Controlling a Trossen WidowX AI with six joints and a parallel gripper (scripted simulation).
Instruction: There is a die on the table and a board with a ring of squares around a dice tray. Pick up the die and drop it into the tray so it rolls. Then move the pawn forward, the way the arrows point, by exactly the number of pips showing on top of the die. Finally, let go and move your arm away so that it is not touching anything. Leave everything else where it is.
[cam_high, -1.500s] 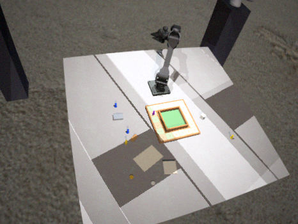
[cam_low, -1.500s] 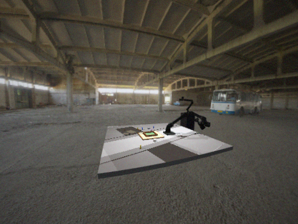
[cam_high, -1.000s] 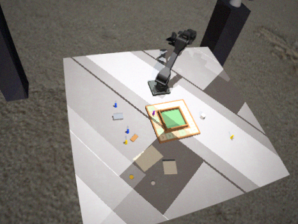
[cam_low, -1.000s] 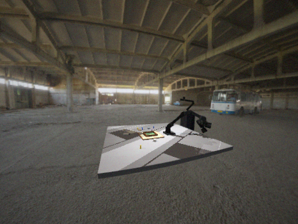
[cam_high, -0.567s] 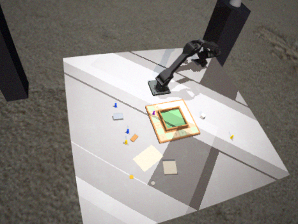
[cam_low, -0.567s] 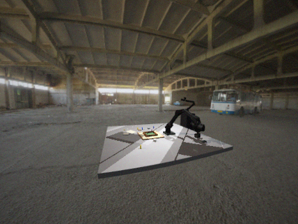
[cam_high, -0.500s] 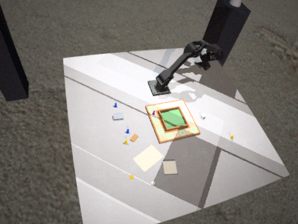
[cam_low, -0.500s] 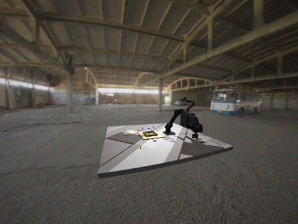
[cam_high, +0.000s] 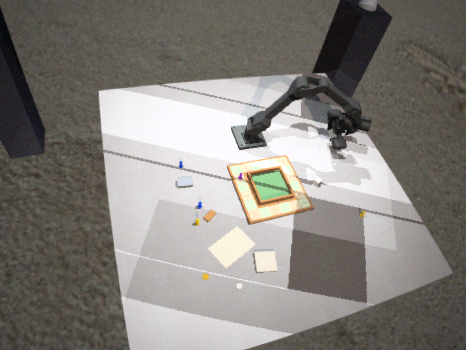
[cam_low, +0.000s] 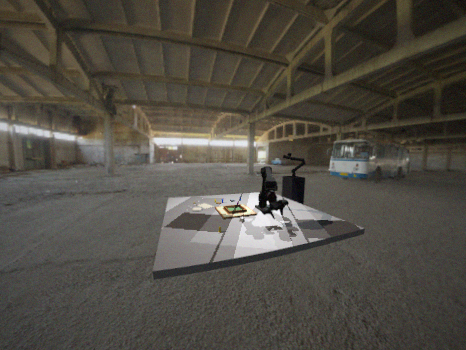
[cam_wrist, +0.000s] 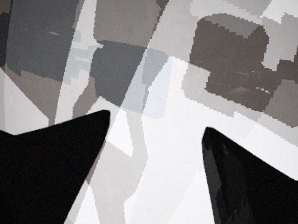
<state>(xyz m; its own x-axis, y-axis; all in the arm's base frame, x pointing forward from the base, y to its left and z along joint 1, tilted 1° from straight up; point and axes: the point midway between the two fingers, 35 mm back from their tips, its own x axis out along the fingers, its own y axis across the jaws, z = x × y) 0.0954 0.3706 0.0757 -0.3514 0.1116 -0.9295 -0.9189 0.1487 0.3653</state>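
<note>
The die lies 21 cm ahead of my gripper tip, 16 cm to the right of it and 4 cm below it. The rest, counted from my gripper tip: green dice tray 19 cm ahead, 38 cm to the right, 5 cm below; then purple pawn 12 cm ahead, 49 cm to the right, 3 cm below; then orange block 26 cm ahead, 66 cm to the right, 5 cm below.
</note>
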